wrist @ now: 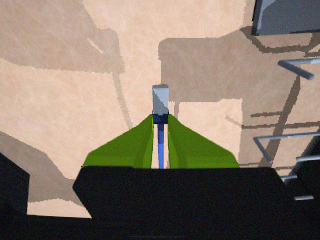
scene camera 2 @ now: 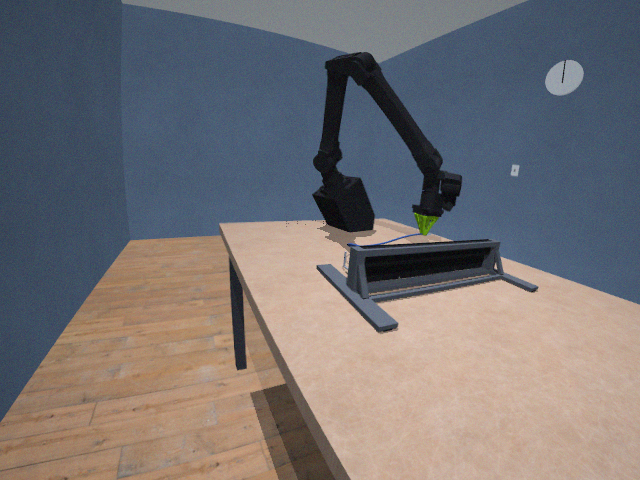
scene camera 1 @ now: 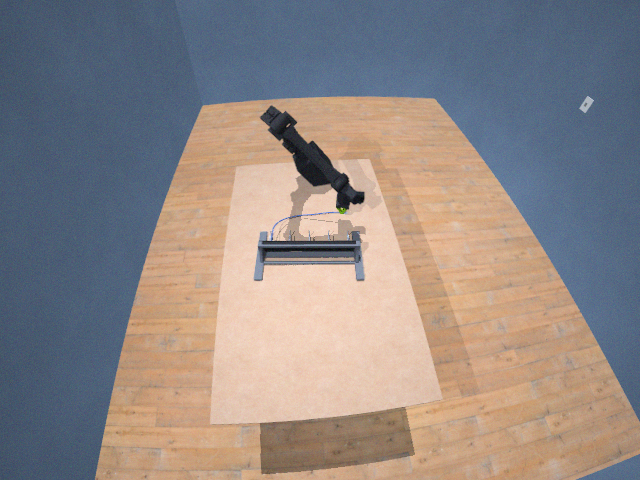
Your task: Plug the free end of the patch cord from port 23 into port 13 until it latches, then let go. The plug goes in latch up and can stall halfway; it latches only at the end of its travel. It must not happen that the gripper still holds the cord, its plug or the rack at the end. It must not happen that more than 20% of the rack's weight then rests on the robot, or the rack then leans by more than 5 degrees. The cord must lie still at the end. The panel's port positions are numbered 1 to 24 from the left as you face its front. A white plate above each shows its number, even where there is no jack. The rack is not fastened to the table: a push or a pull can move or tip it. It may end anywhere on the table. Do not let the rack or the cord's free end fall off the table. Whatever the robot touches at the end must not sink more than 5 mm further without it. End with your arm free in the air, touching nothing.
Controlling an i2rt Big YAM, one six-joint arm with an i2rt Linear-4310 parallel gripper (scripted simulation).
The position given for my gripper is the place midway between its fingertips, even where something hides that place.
Observation:
I see my gripper (scene camera 2: 423, 234).
My gripper also shows in the wrist view (wrist: 160, 120).

